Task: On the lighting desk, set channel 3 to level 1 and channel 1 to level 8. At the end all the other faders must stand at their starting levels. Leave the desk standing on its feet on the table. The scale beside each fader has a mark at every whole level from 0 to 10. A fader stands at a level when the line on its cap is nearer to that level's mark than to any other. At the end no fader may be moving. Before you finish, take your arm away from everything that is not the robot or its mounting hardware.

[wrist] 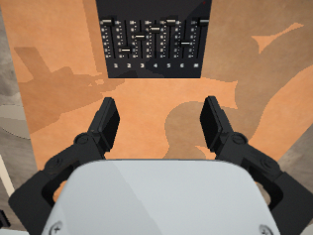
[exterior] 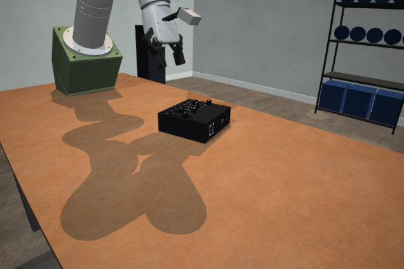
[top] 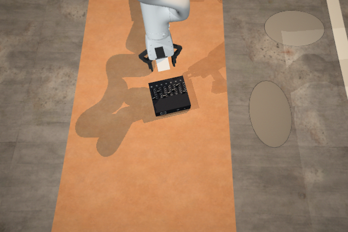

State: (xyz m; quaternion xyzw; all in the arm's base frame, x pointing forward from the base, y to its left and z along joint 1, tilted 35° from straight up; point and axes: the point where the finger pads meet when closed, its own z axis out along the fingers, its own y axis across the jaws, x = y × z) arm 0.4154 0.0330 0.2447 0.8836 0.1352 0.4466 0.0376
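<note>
The channel 1 cap lies 7 cm ahead of my hand, 9 cm to the left of it and 11 cm below it. Also, from my hand: channel 2 cap (4 cm ahead, 6 cm to the left, 11 cm below); then channel 3 cap (6 cm ahead, 4 cm to the left, 11 cm below).
</note>
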